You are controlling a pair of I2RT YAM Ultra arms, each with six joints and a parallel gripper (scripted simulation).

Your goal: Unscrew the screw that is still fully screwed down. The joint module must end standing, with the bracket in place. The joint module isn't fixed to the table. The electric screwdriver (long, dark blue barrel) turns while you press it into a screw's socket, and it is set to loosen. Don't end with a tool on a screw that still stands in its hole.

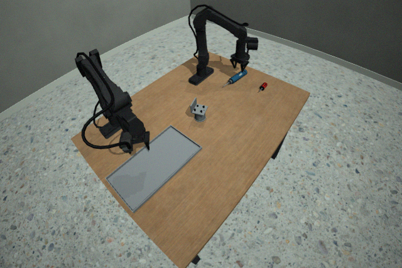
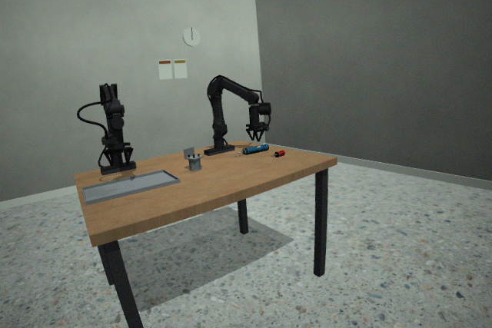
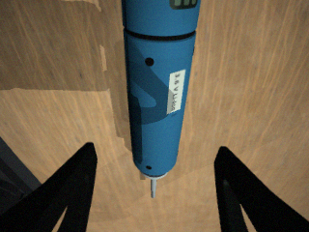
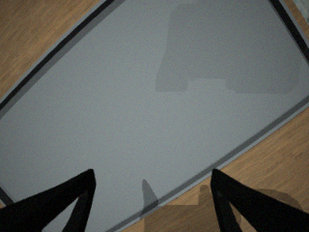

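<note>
Right now my right hand is 3 cm past the grey L-shaped bracket, 37 cm to the right of it and 3 cm above it. The rest, counted from my right hand: joint module (3 cm behind, 37 cm to the left, 8 cm below); flat grey tray (4 cm ahead, 3 cm to the left, 10 cm below); screw (6 cm behind, 38 cm to the left, 4 cm below).
</note>
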